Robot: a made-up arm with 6 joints. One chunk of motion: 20 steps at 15 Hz.
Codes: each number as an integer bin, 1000 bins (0 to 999) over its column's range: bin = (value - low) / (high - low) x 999, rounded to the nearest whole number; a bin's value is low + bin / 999 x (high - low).
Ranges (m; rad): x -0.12..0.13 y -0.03..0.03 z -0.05..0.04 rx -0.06..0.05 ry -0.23..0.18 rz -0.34..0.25
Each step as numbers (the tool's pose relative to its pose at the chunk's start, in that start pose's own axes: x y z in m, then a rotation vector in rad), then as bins.
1 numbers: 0.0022 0.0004 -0.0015 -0.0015 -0.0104 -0.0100
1 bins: 488 506 538 531 535 559
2 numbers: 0.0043 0.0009 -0.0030 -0.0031 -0.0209 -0.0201
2 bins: 497 514 522 517 509 542
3 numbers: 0.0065 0.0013 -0.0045 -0.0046 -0.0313 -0.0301
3 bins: 505 521 505 503 484 525
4 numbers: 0.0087 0.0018 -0.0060 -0.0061 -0.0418 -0.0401
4 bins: 514 529 488 490 459 508
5 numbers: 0.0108 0.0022 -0.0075 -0.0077 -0.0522 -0.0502
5 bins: 523 536 472 475 433 491
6 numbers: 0.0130 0.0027 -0.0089 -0.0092 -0.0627 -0.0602
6 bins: 531 544 456 461 408 474
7 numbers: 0.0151 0.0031 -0.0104 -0.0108 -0.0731 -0.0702
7 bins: 540 551 440 447 382 457
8 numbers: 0.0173 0.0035 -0.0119 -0.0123 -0.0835 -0.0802
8 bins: 549 558 423 433 357 440
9 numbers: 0.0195 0.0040 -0.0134 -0.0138 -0.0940 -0.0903
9 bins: 557 566 406 420 331 423
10 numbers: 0.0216 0.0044 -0.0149 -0.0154 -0.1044 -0.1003
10 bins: 566 573 390 405 306 406
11 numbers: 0.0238 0.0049 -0.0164 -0.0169 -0.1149 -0.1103
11 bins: 575 581 373 391 280 389
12 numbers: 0.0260 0.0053 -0.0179 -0.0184 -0.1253 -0.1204
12 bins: 583 588 356 378 255 372
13 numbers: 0.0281 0.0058 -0.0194 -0.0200 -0.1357 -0.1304
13 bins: 592 596 340 363 230 355
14 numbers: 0.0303 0.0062 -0.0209 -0.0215 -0.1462 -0.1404
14 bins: 601 603 323 350 204 338
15 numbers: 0.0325 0.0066 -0.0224 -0.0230 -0.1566 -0.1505
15 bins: 609 609 306 336 179 321
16 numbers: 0.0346 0.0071 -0.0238 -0.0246 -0.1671 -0.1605
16 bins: 618 618 291 321 153 304
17 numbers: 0.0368 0.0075 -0.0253 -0.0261 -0.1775 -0.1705
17 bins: 627 624 274 308 128 287
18 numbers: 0.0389 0.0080 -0.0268 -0.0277 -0.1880 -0.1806
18 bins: 635 633 258 293 102 270
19 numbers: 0.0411 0.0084 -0.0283 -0.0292 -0.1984 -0.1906
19 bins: 644 639 241 280 77 253
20 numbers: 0.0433 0.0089 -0.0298 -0.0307 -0.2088 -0.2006
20 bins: 653 648 224 266 52 236
